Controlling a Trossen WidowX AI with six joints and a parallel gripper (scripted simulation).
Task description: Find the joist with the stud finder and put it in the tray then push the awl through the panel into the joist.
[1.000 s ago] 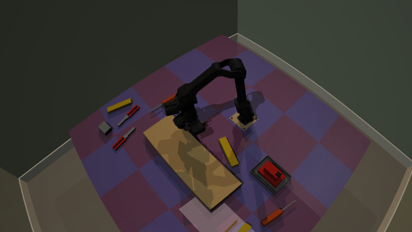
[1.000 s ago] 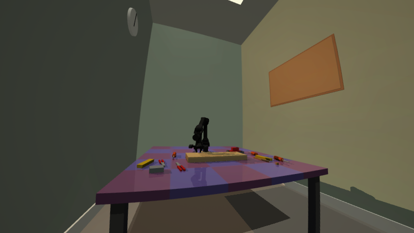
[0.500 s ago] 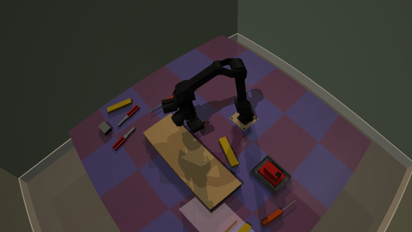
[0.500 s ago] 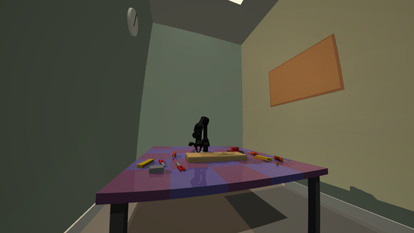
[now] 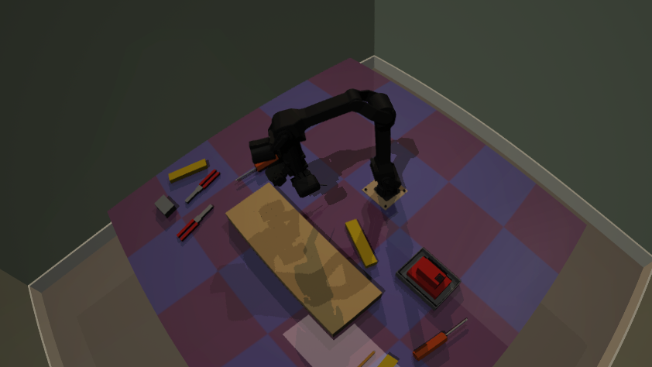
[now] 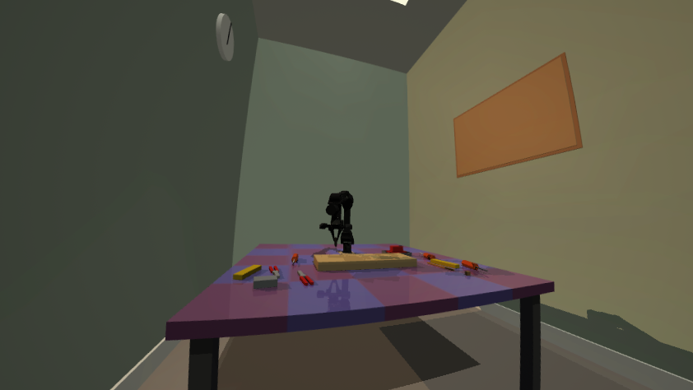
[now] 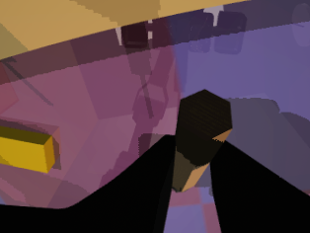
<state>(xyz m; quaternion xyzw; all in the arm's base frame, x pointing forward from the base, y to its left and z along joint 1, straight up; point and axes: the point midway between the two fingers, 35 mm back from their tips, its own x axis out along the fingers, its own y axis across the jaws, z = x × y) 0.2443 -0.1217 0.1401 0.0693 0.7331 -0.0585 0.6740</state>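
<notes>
My gripper tip is now 40 mm past the awl, 20 mm above it and 10 mm to the right of it. Round my gripper tip: stud finder (460 mm to the left, 130 mm behind, 60 mm below); grey tray (440 mm to the left, 120 mm behind, 90 mm below); grey block (410 mm ahead, 300 mm to the right, 100 mm below).
</notes>
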